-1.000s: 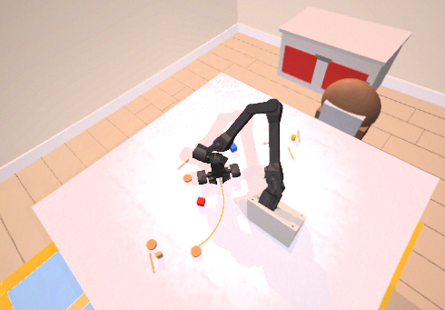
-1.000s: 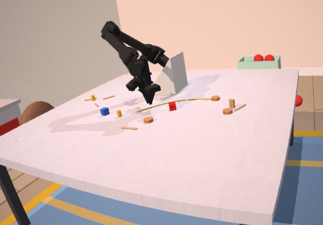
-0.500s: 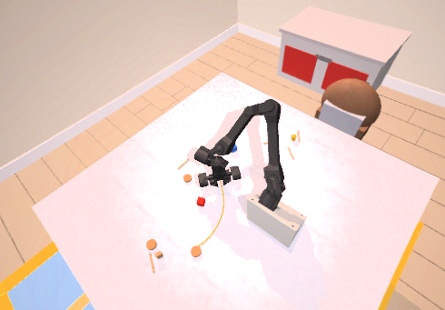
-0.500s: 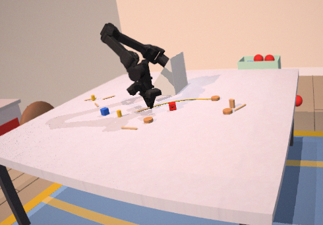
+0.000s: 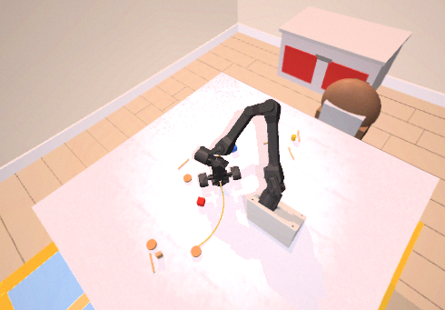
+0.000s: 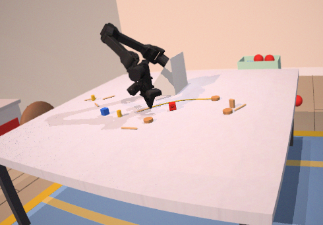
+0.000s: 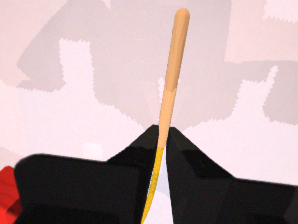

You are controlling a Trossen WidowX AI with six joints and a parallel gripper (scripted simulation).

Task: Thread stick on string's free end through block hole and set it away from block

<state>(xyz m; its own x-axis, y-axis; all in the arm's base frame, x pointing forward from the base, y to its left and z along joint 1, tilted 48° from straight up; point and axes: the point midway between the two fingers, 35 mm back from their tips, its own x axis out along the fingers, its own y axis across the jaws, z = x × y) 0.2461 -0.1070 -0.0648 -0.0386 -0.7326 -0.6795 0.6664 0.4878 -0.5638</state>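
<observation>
The red block lies 2 cm ahead of my gripper tip, 12 cm to the left of it and 1 cm above it. Also, from my gripper tip: thin wooden stick: 1 cm ahead, 1 cm to the right; then blue cube: 7 cm ahead, 21 cm to the right, 1 cm above; then yellow peg: 10 cm ahead, 11 cm to the right, 1 cm above.
</observation>
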